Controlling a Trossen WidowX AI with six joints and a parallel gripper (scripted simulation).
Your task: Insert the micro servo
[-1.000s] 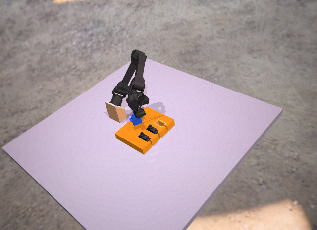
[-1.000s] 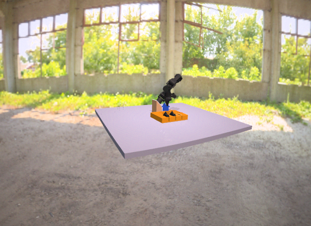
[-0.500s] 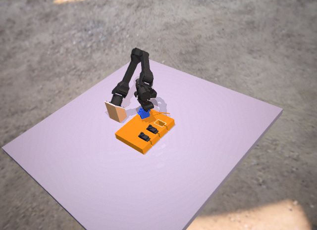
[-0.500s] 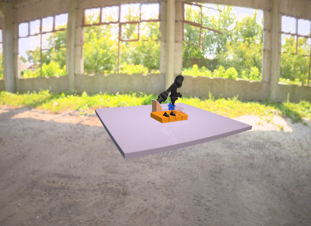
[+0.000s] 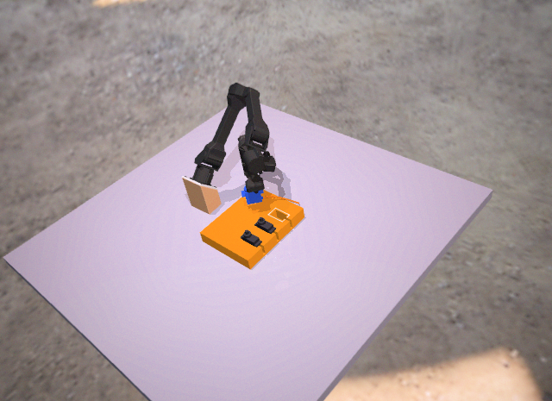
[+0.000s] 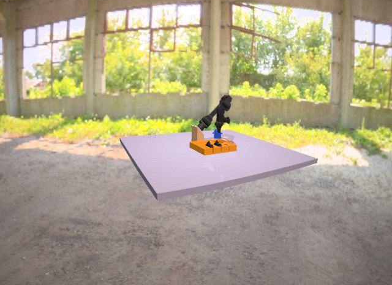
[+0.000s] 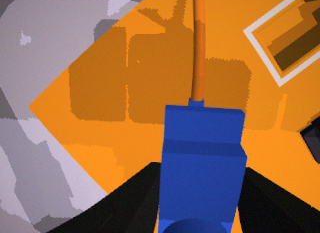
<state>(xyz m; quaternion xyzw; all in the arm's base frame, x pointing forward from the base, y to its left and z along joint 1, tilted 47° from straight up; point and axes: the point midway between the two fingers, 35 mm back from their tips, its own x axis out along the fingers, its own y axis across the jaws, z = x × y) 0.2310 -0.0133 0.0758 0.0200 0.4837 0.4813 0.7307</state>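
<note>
My gripper tip is 10 cm above the orange deck, 7 cm to the left of it and 2 cm past it.
</note>
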